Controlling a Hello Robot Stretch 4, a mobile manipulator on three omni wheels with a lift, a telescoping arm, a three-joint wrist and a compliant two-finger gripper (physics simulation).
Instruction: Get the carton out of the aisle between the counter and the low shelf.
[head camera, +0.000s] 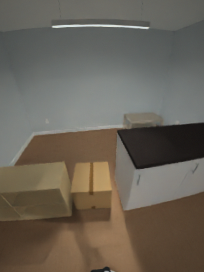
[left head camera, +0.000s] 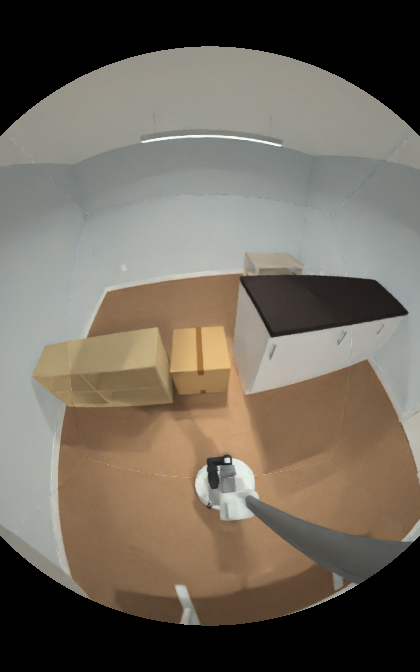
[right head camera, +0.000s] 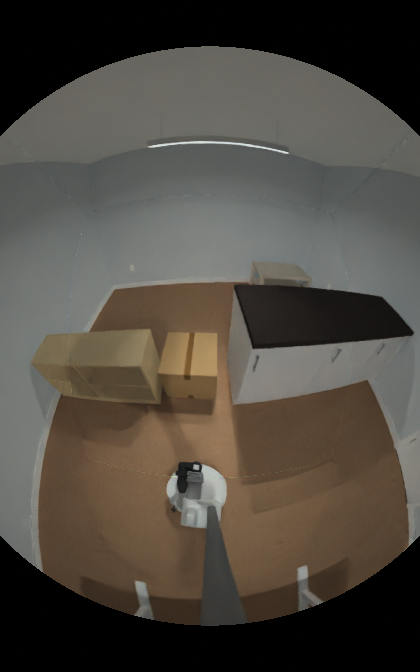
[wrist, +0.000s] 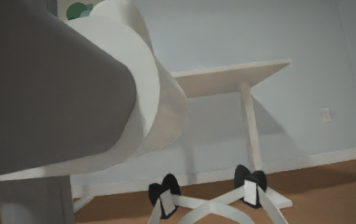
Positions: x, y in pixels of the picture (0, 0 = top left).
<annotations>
carton: head camera; left head camera 199, 363; right head camera; not seen in the wrist view (out of frame)
same spot on carton: (right head camera: 188, 366) = (head camera: 92, 185)
</annotations>
